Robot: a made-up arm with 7 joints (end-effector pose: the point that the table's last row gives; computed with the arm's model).
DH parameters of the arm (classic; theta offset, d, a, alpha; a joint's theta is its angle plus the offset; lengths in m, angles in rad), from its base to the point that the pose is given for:
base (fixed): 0 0 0 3.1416
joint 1: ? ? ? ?
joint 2: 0 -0.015 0 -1.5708
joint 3: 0 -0.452 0 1.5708
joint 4: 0 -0.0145 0 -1.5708
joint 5: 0 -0.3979 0 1.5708
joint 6: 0 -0.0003 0 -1.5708
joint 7: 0 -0.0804 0 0
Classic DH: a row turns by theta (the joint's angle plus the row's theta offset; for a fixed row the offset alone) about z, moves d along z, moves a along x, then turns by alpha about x.
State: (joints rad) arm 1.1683 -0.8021 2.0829 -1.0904 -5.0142 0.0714 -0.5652
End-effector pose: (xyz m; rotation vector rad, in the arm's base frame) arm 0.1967 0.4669 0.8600 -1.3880 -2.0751 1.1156
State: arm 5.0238 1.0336 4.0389 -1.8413 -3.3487 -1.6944 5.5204
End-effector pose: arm 0.4591 0.3659 0.2615 2.1666 1.1143 -1.1432
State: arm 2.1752 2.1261 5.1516 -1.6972 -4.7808 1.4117 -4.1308
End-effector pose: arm -0.5713 -0.0808 0.1165 0.7671 -0.3609 1.5175
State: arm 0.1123 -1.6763 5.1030 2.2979 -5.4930 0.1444 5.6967
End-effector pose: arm -0.1096 0.3155 0.3954 1.8414 -0.9473 -0.6401
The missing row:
joint 1: 0 -0.2548 0 1.5708
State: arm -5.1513 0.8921 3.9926 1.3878 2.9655 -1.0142 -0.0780
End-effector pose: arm 0.3671 -0.0261 0.7746 1.4724 -0.5722 0.6156
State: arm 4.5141 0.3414 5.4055 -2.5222 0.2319 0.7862 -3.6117
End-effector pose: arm 0.2904 -0.0719 0.4210 -2.0195 0.3200 2.0038
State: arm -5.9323 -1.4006 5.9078 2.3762 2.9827 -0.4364 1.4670
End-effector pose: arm -0.0074 0.0959 0.5500 -1.4682 -1.0826 1.1290
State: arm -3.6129 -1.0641 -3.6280 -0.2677 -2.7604 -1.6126 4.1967
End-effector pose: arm 0.6782 0.3017 0.6754 0.8056 -0.0850 -1.6188
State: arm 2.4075 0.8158 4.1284 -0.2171 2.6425 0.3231 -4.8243
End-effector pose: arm -0.6078 -0.4084 0.8126 1.3602 1.6913 1.3860
